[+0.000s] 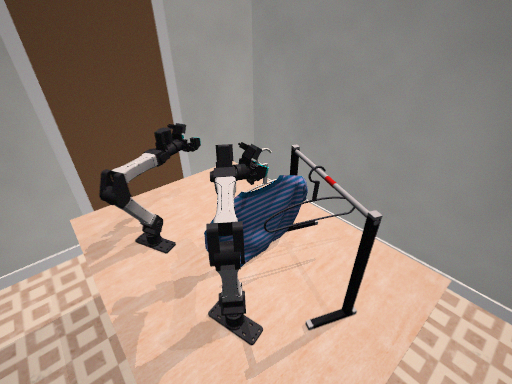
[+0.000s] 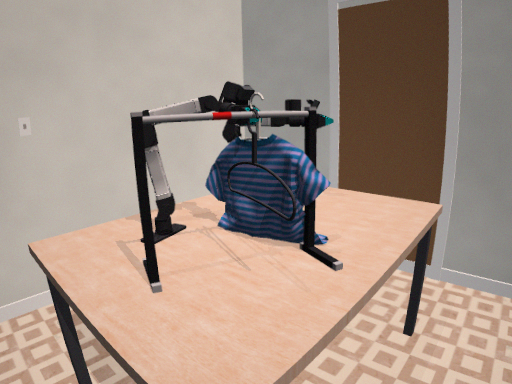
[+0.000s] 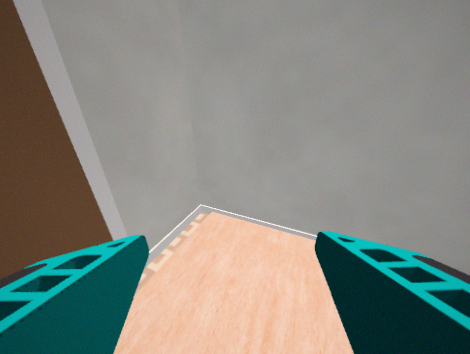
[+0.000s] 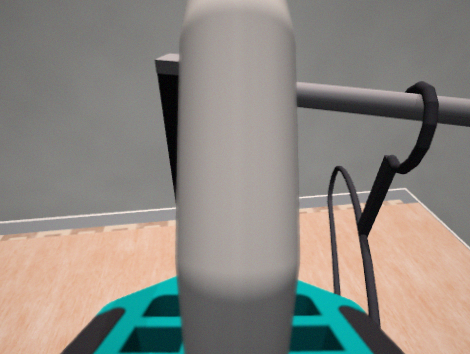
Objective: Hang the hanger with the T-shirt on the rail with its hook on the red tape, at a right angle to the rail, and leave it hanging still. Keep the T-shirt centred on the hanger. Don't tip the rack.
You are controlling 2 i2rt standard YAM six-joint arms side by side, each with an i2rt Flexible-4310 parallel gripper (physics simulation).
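Observation:
The blue-and-purple striped T-shirt [image 1: 272,210] [image 2: 270,227] is on a light hanger [image 1: 266,175] [image 2: 258,95] [image 4: 237,150], upright, on the arms' side of the rail. My right gripper [image 1: 261,170] [image 2: 253,115] [image 4: 231,276] is shut on the hanger's neck, below its hook, about level with the rail. The rail [image 1: 350,197] [image 2: 180,118] [image 4: 350,100] bears the red tape [image 1: 330,180] [image 2: 222,115]; the hook is apart from both. One lower shirt corner is folded near the table; contact cannot be told. My left gripper [image 1: 191,140] [image 3: 232,241] is open and empty, away from the shirt.
A black hanger [image 1: 315,190] [image 2: 254,150] [image 4: 430,110] hangs on the rail beside the tape, its loop turned across the rail. The rack's black posts [image 1: 361,265] [image 2: 145,200] stand upright on the table [image 1: 190,300] [image 2: 225,310].

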